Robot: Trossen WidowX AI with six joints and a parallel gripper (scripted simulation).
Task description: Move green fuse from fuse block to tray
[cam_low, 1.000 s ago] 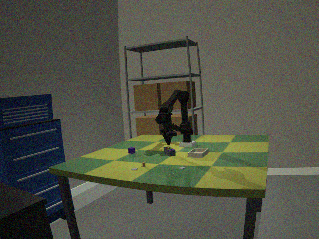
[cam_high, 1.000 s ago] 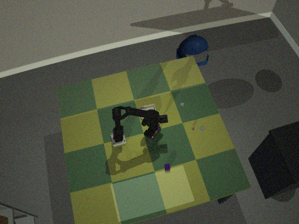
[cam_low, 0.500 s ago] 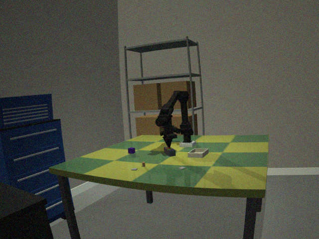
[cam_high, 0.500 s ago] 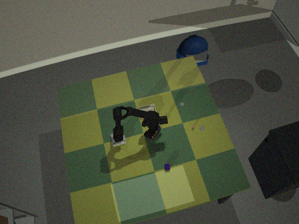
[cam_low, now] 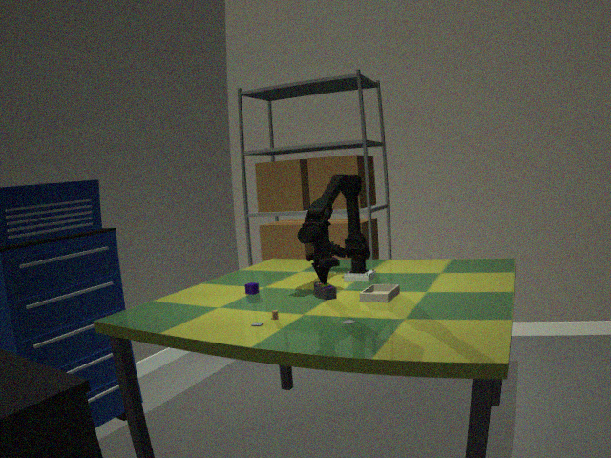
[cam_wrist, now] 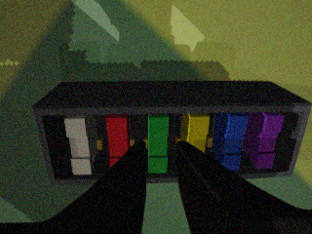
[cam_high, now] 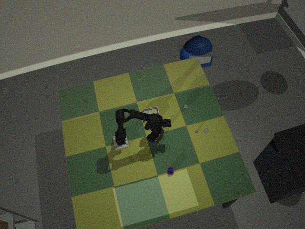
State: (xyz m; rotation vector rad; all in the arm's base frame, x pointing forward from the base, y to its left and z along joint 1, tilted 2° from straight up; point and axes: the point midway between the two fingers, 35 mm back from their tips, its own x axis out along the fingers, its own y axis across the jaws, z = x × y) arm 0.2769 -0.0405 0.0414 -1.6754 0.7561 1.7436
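Now: gripper tip 2 cm above the green fuse. From my gripper tip the other things lie so: yellow fuse: 1 cm ahead, 1 cm to the left, 2 cm below; then blue fuse: 3 cm ahead, 2 cm to the left, 2 cm below; then red fuse: 1 cm behind, 1 cm to the right, 2 cm below.
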